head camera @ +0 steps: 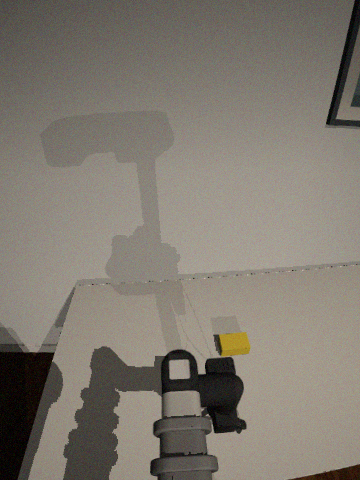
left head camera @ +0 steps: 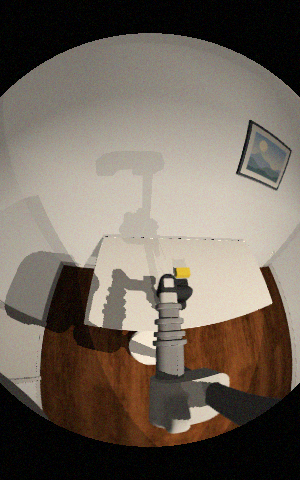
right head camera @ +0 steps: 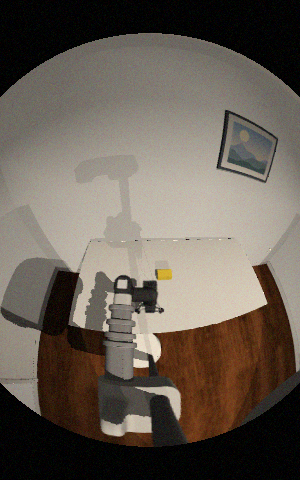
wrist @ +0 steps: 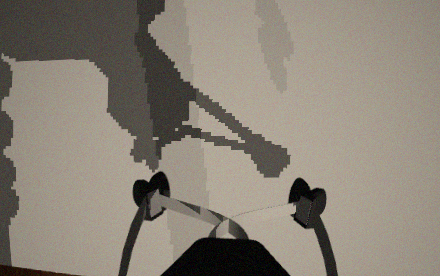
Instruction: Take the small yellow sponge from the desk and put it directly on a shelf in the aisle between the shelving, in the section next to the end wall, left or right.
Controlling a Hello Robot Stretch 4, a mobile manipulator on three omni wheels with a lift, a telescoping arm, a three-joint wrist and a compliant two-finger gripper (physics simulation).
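Seen in the pictures: gripper, fingertip midpoint: point(wrist: 229, 190); robot's base, origin of the base link: point(left head camera: 149, 344) point(right head camera: 140, 347).
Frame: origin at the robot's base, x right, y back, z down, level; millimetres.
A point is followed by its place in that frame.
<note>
The small yellow sponge point(head camera: 234, 344) @(y -527, x 195, z -737 mm) point(left head camera: 183, 272) @(y -526, x 201, z -737 mm) point(right head camera: 164, 274) @(y -526, x 199, z -737 mm) lies on the white desk point(head camera: 300, 390) @(y -365, x 387, z -692 mm) point(left head camera: 225, 285) @(y -419, x 556, z -692 mm) point(right head camera: 215, 285) @(y -426, x 587, z -692 mm) point(wrist: 375, 125) @(y -340, x 254, z -692 mm), a little beyond and to the right of the wrist in the head camera view. The sponge does not show in the wrist view. My gripper point(right head camera: 150, 310) @(y -270, x 87, z -741 mm) point(wrist: 229, 190) @(y -270, x 87, z -741 mm) points down over the desk, nearer its front edge than the sponge. Its fingers stand wide apart with bare desk top between them in the wrist view. In the head camera view the wrist mostly hides the fingers. No shelf shows.
A wall stands directly behind the desk, with a framed picture point(left head camera: 267, 155) @(y -941, x 810, z -1614 mm) point(right head camera: 247, 147) @(y -941, x 785, z -1590 mm) at the right. Brown wooden floor point(left head camera: 250, 360) @(y 523, x 1325, z 27 mm) point(right head camera: 240, 365) @(y 499, x 1179, z 28 mm) shows in front of the desk. A white round object point(left head camera: 141, 347) @(y 20, x -80, z -187 mm) point(right head camera: 155, 344) @(y -43, x 151, z -185 mm) is low beside the arm. Shadows fall across the desk's left part.
</note>
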